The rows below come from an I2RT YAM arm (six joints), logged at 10 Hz.
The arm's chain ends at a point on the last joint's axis. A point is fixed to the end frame.
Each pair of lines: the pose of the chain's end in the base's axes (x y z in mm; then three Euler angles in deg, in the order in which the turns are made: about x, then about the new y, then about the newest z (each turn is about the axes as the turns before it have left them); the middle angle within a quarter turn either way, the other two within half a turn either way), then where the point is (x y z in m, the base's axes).
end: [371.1 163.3 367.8 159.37 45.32 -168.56]
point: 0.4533 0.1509 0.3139
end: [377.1 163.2 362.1 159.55 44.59 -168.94]
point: 0.4586 0.1507 0.3071
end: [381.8 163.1 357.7 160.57 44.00 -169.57]
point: 0.4626 0.1515 0.3016
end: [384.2 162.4 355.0 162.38 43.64 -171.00]
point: 0.4645 0.1528 0.2978
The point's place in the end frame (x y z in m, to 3 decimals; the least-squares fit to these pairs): -0.017 0.011 0.097
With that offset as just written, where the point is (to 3 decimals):
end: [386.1 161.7 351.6 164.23 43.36 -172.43]
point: 0.466 0.154 0.293
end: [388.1 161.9 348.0 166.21 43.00 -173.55]
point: 0.468 0.157 0.289
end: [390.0 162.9 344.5 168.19 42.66 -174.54]
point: 0.469 0.160 0.285
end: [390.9 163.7 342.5 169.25 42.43 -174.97]
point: 0.470 0.162 0.282
